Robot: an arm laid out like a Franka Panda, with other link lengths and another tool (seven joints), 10 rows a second.
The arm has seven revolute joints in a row. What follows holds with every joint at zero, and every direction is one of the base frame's. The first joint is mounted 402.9 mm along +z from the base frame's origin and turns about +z. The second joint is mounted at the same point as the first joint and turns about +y. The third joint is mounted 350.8 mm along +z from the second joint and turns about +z. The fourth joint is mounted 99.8 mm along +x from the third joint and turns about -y. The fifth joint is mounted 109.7 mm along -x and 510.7 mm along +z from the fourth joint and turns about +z. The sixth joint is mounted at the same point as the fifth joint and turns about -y. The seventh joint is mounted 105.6 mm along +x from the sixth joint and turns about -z. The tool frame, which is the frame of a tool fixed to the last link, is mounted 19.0 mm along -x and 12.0 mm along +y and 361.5 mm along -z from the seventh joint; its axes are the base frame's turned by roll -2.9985, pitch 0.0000 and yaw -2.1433 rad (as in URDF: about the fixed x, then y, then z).
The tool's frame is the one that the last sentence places.
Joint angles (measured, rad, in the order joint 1, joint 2, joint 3, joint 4, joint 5, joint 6, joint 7), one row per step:
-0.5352, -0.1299, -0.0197, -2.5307, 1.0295, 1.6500, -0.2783
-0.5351, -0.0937, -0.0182, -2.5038, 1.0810, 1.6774, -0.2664
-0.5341, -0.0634, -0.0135, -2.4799, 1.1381, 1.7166, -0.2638
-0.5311, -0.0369, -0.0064, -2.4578, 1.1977, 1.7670, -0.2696
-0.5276, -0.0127, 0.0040, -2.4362, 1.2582, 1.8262, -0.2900
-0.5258, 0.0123, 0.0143, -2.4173, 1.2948, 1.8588, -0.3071
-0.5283, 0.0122, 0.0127, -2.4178, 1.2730, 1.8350, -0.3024
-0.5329, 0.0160, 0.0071, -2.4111, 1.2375, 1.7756, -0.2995
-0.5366, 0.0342, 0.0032, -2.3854, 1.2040, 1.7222, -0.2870
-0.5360, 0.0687, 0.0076, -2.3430, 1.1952, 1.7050, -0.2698
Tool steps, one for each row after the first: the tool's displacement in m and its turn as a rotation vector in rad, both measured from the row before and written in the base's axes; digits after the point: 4 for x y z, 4 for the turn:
0.0269, -0.0089, -0.0012, 0.0139, -0.0013, -0.0574
0.0290, -0.0102, -0.0017, 0.0043, -0.0128, -0.0613
0.0301, -0.0113, -0.0028, -0.0063, -0.0202, -0.0631
0.0302, -0.0123, -0.0038, -0.0185, -0.0309, -0.0605
0.0183, -0.0052, -0.0048, -0.0084, -0.0172, -0.0294
-0.0088, 0.0048, 0.0005, 0.0082, 0.0086, 0.0255
-0.0152, 0.0090, 0.0065, 0.0257, 0.0062, 0.0525
-0.0083, 0.0044, 0.0062, 0.0234, 0.0122, 0.0462
0.0087, -0.0005, 0.0015, 0.0103, 0.0104, 0.0163

